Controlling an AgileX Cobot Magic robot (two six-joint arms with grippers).
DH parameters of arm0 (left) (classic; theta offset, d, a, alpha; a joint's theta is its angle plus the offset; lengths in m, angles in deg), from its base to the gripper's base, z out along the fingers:
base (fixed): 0 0 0 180
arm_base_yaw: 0 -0.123 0 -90
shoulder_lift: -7.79 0 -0.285 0
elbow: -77.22 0 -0.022 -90
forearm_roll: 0 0.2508 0 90
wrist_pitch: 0 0 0.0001 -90
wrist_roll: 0 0.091 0 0
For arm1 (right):
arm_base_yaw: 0 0.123 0 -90
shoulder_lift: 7.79 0 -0.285 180
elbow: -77.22 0 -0.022 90
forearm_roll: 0 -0.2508 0 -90
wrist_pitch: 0 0 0.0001 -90
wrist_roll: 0 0.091 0 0
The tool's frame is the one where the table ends.
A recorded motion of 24 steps. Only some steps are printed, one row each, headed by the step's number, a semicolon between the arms.
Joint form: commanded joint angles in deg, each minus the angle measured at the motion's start. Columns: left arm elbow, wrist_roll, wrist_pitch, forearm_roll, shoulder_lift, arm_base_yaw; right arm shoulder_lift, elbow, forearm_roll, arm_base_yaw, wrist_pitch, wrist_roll.
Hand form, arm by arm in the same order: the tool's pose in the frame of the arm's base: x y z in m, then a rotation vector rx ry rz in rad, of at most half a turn. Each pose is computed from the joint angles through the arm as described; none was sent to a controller.
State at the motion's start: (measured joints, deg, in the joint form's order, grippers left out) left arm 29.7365 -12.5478 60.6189 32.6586 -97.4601 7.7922; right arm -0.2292 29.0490 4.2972 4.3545 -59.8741 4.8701
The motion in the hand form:
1: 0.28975 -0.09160 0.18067 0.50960 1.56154 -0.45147; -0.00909 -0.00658 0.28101 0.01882 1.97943 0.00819
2: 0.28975 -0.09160 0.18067 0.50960 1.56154 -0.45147; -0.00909 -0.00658 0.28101 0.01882 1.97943 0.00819
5: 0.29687 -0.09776 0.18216 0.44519 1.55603 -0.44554; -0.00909 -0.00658 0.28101 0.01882 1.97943 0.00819
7: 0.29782 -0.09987 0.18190 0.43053 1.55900 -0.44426; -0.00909 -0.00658 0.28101 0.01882 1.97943 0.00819
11: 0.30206 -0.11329 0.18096 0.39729 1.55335 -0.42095; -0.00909 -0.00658 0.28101 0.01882 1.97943 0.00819
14: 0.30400 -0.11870 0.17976 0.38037 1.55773 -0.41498; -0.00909 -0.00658 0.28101 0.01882 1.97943 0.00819
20: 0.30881 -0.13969 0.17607 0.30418 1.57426 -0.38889; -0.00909 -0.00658 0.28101 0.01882 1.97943 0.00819
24: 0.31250 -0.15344 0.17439 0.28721 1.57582 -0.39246; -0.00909 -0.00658 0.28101 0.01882 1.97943 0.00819
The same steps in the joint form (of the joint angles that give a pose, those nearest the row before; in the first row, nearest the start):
1: 2.18 0.92 0.97 -4.58 -1.26 2.63; -1.55 -0.06 0.06 -0.46 0.57 -0.11
2: 2.18 0.92 0.97 -4.58 -1.26 2.63; -1.55 -0.06 0.06 -0.46 0.57 -0.11
5: 3.67 1.38 0.97 -9.91 -2.35 4.76; -1.55 -0.06 0.06 -0.46 0.57 -0.11
7: 3.90 1.55 0.80 -11.35 -2.58 5.44; -1.55 -0.06 0.06 -0.46 0.57 -0.11
11: 5.33 4.41 0.57 -17.93 -3.95 9.17; -1.55 -0.06 0.06 -0.46 0.57 -0.11
14: 6.02 5.21 0.29 -20.51 -4.64 10.60; -1.55 -0.06 0.06 -0.46 0.57 -0.11
20: 8.54 8.48 -0.57 -31.23 -6.93 16.21; -1.55 -0.06 0.06 -0.46 0.57 -0.11
24: 10.66 9.51 -0.97 -34.83 -8.54 18.85; -1.55 -0.06 0.06 -0.46 0.57 -0.11

